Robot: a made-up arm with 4 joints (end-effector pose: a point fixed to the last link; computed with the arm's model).
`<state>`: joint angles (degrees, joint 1 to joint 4).
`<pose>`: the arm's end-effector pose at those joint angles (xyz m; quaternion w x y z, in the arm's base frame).
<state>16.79 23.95 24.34 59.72</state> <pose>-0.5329 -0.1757 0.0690 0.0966 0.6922 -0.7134 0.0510</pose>
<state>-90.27 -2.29 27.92 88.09</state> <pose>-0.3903 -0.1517 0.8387 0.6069 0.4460 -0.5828 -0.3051</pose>
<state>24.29 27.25 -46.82 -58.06</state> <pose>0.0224 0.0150 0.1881 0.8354 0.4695 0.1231 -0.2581</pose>
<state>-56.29 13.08 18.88 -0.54</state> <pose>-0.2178 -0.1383 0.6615 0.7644 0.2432 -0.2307 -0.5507</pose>
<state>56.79 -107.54 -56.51 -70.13</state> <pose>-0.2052 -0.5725 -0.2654 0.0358 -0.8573 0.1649 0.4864</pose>
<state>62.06 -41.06 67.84 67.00</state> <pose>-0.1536 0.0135 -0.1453 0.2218 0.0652 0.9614 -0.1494</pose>
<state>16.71 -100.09 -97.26 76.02</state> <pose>-0.4071 -0.0558 -0.1130 0.7860 -0.2664 0.4890 0.2685</pose>
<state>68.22 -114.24 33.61 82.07</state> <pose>-0.0215 -0.0060 -0.1061 0.3979 0.3504 0.8149 0.2342</pose>
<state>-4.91 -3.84 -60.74 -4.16</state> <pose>-0.2772 -0.3492 0.1372 0.3646 0.6551 -0.0326 -0.6609</pose>
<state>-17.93 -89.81 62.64 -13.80</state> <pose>-0.2927 -0.1863 0.5135 0.2544 -0.5588 -0.5889 -0.5256</pose>
